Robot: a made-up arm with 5 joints. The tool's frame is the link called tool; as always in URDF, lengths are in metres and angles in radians. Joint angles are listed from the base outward. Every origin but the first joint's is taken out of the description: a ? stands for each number. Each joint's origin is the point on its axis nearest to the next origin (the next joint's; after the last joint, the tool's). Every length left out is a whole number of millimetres.
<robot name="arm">
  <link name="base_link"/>
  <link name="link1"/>
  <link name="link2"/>
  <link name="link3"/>
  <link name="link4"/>
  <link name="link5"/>
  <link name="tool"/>
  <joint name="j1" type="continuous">
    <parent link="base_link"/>
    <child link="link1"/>
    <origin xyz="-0.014 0.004 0.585" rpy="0 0 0"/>
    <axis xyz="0 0 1"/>
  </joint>
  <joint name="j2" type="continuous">
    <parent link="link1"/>
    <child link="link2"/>
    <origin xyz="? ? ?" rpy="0 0 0"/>
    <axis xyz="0 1 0"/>
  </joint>
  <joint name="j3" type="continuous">
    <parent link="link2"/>
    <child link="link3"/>
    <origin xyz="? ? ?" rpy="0 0 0"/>
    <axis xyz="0 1 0"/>
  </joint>
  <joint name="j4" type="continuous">
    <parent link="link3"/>
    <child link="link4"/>
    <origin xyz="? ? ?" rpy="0 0 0"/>
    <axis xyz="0 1 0"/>
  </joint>
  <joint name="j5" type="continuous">
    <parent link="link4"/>
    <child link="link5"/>
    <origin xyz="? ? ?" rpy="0 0 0"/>
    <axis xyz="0 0 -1"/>
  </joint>
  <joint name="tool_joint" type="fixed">
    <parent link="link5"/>
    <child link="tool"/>
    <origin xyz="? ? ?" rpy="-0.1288 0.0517 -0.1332"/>
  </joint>
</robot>
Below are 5 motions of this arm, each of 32 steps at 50 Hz.
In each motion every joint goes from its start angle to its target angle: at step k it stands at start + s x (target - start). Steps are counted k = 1, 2, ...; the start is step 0. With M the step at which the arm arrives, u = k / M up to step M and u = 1 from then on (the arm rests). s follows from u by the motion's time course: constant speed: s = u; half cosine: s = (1 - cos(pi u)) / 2; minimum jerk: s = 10 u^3 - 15 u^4 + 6 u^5.
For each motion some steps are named. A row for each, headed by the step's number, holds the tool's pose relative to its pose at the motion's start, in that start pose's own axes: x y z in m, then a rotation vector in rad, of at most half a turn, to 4 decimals.
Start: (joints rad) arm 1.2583 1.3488 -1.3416 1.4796 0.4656
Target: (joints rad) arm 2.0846 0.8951 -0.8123 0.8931 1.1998
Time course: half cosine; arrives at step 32
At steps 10, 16, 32:
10: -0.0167 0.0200 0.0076 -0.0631 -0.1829 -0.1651
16: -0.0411 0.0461 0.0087 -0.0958 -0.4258 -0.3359
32: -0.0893 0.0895 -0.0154 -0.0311 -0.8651 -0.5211

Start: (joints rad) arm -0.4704 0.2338 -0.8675 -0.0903 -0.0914
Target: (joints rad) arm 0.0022 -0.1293 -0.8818 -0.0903 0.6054
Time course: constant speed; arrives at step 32
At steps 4, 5, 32:
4: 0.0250 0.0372 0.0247 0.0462 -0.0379 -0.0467
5: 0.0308 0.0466 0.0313 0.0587 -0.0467 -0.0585
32: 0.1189 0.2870 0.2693 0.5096 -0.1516 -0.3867

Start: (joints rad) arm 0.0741 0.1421 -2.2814 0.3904 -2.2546
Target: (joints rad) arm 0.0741 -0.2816 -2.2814 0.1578 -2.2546
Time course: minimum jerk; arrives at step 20
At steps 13, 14, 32:
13: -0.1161 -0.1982 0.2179 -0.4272 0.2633 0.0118
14: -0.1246 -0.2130 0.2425 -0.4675 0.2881 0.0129
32: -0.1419 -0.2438 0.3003 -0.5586 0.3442 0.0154

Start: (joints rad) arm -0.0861 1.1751 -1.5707 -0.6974 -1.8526
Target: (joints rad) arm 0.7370 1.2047 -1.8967 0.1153 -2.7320
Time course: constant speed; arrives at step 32
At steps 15, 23, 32:
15: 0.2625 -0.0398 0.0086 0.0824 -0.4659 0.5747
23: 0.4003 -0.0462 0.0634 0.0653 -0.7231 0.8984
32: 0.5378 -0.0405 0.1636 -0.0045 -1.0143 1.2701

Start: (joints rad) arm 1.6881 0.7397 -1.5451 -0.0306 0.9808
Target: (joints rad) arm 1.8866 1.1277 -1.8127 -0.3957 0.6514
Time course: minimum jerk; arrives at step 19
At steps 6, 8, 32:
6: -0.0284 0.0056 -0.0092 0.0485 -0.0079 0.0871
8: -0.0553 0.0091 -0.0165 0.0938 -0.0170 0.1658
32: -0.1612 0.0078 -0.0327 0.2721 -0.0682 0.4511

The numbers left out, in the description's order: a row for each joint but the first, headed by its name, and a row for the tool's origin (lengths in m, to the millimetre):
j2: -0.029 0.005 0
j3: 0.05 0 0.157
j4: 0.139 0 -0.522
j5: 0.113 0 -0.142
tool: 0.008 -0.01 0

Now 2 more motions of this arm.
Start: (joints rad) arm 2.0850 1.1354 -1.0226 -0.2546 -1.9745
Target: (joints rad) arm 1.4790 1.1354 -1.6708 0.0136 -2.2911
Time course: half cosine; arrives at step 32
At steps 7, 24, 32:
7: -0.0385 -0.0370 0.0002 -0.0364 0.0271 -0.0306
24: -0.3825 -0.1626 0.0976 -0.2160 0.2944 -0.2036
32: -0.4577 -0.1584 0.1376 -0.2356 0.3628 -0.2322

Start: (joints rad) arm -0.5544 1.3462 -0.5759 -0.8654 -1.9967
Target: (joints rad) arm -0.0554 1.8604 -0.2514 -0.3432 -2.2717
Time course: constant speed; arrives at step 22
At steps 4, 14, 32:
4: 0.0215 0.1029 0.0269 0.2282 -0.0938 0.1418
14: -0.0161 0.3388 0.1717 0.8168 -0.2835 0.4834
32: -0.1268 0.4550 0.3493 1.3148 -0.3819 0.7051

